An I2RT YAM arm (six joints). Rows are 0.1 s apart.
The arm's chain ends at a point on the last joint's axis. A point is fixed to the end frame.
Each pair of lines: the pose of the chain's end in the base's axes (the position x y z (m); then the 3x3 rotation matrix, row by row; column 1 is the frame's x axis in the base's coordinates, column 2 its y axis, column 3 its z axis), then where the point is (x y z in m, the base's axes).
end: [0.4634 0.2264 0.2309], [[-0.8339 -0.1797 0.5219], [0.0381 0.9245 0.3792], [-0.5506 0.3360 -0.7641]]
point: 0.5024 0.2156 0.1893
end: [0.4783 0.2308 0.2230], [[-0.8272 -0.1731 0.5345], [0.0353 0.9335 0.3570], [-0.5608 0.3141 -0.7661]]
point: 0.5176 0.2186 0.1821
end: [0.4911 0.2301 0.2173], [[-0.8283 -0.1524 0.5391], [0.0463 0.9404 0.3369], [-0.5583 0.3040 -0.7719]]
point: 0.5300 0.2167 0.1764
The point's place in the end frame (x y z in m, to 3 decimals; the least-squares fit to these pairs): -0.010 -0.031 0.048
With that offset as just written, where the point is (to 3 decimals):
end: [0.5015 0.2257 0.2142], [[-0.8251 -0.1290 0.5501], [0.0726 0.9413 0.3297], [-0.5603 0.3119 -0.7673]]
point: 0.540 0.212 0.173
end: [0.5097 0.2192 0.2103], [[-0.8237 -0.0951 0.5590], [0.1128 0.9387 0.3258], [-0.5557 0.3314 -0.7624]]
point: 0.548 0.205 0.169
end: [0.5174 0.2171 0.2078], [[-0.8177 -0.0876 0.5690], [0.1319 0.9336 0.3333], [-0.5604 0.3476 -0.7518]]
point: 0.556 0.203 0.167
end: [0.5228 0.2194 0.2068], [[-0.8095 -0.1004 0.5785], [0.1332 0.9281 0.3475], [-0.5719 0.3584 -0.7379]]
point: 0.562 0.206 0.166
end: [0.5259 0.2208 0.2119], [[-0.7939 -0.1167 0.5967], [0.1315 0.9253 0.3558], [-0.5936 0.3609 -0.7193]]
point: 0.566 0.208 0.172
